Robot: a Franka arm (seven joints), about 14 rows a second.
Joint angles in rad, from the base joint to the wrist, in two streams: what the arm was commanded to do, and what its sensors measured. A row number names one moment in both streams.
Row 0, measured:
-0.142, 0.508, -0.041, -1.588, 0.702, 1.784, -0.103
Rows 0 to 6, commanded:
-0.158, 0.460, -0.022, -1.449, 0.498, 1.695, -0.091
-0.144, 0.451, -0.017, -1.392, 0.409, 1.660, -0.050
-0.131, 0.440, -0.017, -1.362, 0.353, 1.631, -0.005
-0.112, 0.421, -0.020, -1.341, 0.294, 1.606, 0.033
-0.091, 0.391, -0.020, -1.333, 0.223, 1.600, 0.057
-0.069, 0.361, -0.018, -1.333, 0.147, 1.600, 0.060
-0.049, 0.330, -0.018, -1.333, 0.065, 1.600, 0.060
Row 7, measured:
-0.087, 0.386, -0.020, -1.321, 0.194, 1.602, 0.031
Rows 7 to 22, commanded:
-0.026, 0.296, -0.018, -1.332, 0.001, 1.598, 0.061
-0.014, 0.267, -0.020, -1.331, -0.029, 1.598, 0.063
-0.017, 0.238, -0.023, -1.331, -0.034, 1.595, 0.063
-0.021, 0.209, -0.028, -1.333, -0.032, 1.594, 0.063
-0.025, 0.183, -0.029, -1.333, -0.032, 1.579, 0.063
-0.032, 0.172, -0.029, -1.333, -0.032, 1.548, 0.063
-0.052, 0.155, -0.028, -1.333, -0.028, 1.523, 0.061
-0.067, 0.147, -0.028, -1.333, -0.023, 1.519, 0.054
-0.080, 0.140, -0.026, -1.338, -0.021, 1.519, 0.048
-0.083, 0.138, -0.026, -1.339, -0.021, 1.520, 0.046
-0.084, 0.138, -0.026, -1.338, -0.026, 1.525, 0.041
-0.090, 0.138, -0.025, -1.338, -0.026, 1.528, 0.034
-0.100, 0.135, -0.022, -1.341, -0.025, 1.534, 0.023
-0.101, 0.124, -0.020, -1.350, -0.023, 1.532, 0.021
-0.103, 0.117, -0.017, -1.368, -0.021, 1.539, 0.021
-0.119, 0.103, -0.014, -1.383, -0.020, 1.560, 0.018
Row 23, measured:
-0.087, 0.157, -0.036, -1.312, -0.012, 1.522, 0.031
